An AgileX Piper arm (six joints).
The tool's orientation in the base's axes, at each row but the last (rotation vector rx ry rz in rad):
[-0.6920 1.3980 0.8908]
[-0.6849 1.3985 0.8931]
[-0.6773 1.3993 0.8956]
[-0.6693 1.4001 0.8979]
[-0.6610 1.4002 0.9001]
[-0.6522 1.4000 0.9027]
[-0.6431 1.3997 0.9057]
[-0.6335 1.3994 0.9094]
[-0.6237 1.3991 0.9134]
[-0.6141 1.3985 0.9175]
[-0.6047 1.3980 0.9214]
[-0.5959 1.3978 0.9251]
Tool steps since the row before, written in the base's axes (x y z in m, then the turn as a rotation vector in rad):
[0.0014 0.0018 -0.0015 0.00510 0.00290 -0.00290]
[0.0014 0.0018 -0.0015 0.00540 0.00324 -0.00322]
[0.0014 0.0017 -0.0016 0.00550 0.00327 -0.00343]
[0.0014 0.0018 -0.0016 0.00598 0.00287 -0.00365]
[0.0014 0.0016 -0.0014 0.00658 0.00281 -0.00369]
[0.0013 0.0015 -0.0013 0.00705 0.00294 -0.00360]
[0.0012 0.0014 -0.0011 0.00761 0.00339 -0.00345]
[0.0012 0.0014 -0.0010 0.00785 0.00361 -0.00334]
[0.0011 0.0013 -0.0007 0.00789 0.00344 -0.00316]
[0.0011 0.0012 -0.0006 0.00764 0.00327 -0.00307]
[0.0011 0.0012 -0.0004 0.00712 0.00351 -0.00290]
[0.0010 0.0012 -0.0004 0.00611 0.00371 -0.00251]
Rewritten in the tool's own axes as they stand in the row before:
[0.0016 -0.0004 0.0021 0.00300 -0.00312 0.00491]
[0.0016 -0.0004 0.0021 0.00335 -0.00323 0.00533]
[0.0017 -0.0005 0.0020 0.00355 -0.00332 0.00539]
[0.0018 -0.0004 0.0021 0.00369 -0.00396 0.00529]
[0.0015 -0.0005 0.0020 0.00369 -0.00450 0.00556]
[0.0014 -0.0005 0.0018 0.00360 -0.00481 0.00593]
[0.0012 -0.0004 0.0017 0.00349 -0.00502 0.00663]
[0.0011 -0.0004 0.0017 0.00340 -0.00509 0.00695]
[0.0008 -0.0003 0.0016 0.00319 -0.00519 0.00685]
[0.0007 -0.0004 0.0015 0.00309 -0.00506 0.00658]
[0.0005 -0.0003 0.0016 0.00300 -0.00447 0.00651]
[0.0005 -0.0002 0.0015 0.00273 -0.00347 0.00616]

